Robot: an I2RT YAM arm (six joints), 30 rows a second.
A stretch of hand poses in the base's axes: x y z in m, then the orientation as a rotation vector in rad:
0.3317 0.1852 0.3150 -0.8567 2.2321 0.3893
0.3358 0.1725 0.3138 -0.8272 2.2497 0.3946
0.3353 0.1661 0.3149 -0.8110 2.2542 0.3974
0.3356 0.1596 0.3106 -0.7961 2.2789 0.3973
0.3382 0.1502 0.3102 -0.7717 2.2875 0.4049
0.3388 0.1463 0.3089 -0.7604 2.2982 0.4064
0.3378 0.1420 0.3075 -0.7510 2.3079 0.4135
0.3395 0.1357 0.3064 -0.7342 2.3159 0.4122
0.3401 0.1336 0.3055 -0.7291 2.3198 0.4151
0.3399 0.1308 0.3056 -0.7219 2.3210 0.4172
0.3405 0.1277 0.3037 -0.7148 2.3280 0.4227
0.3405 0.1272 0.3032 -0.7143 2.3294 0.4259
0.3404 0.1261 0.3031 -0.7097 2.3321 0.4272
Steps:
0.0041 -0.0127 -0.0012 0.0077 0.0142 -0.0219
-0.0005 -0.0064 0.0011 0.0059 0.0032 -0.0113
0.0003 -0.0065 -0.0043 -0.0034 0.0206 -0.0138
0.0026 -0.0094 -0.0004 0.0101 0.0079 -0.0163
0.0006 -0.0039 -0.0013 0.0011 0.0091 -0.0088
-0.0010 -0.0043 -0.0014 0.0044 0.0103 -0.0058
0.0017 -0.0063 -0.0011 0.0019 0.0053 -0.0132
0.0006 -0.0021 -0.0009 0.0022 0.0041 -0.0032
-0.0002 -0.0028 0.0001 0.0032 0.0012 -0.0047
0.0006 -0.0031 -0.0019 0.0035 0.0076 -0.0042
0.0000 -0.0005 -0.0005 0.0018 0.0023 0.0004
-0.0001 -0.0011 -0.0001 0.0014 0.0025 -0.0032

